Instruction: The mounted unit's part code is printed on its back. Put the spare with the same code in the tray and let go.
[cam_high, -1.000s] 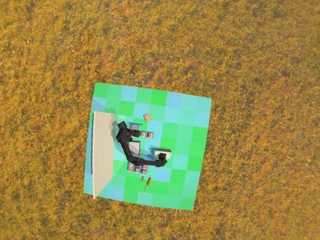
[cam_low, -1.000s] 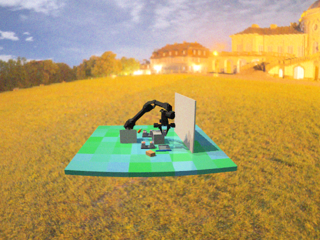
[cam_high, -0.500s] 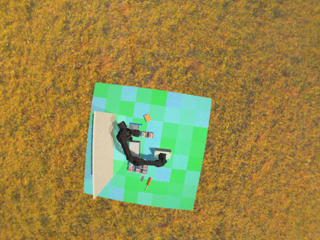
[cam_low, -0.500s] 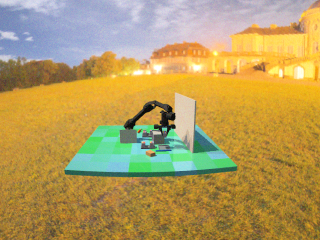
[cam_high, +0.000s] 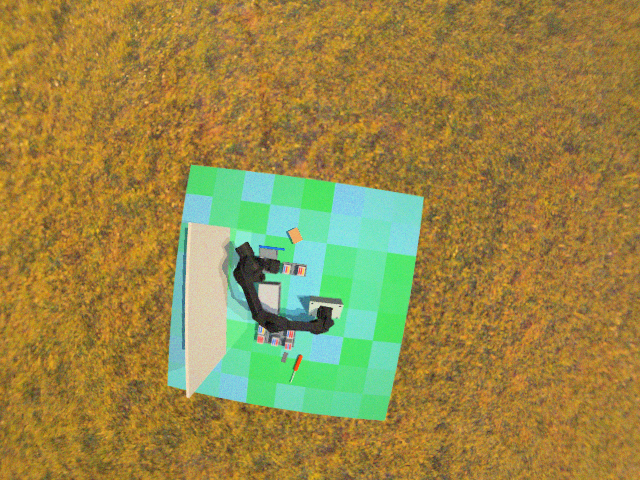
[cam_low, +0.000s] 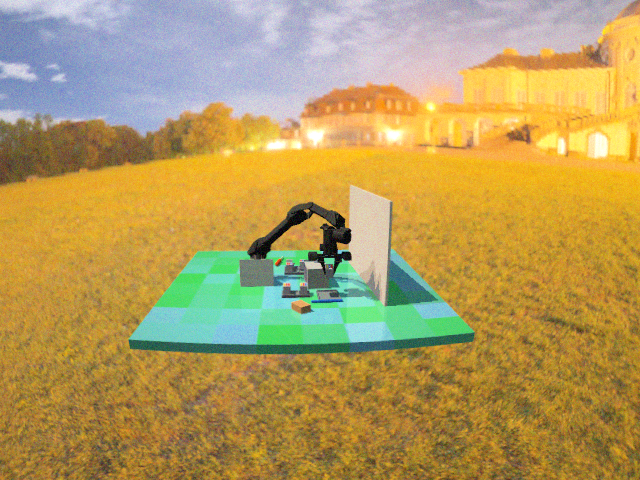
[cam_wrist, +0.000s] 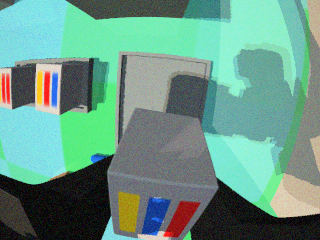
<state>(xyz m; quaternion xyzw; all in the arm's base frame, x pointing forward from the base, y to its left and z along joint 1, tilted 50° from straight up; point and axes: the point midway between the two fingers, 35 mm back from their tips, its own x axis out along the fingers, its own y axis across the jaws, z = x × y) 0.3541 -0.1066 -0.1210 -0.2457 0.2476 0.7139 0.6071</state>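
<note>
My gripper tip is now 100 mm above the tray. From my gripper tip the other things lie so: spare (30 mm above); beige wall panel (220 mm to the left, 180 mm ahead, 120 mm above); mounted unit (190 mm to the left, 60 mm behind, 50 mm below).
</note>
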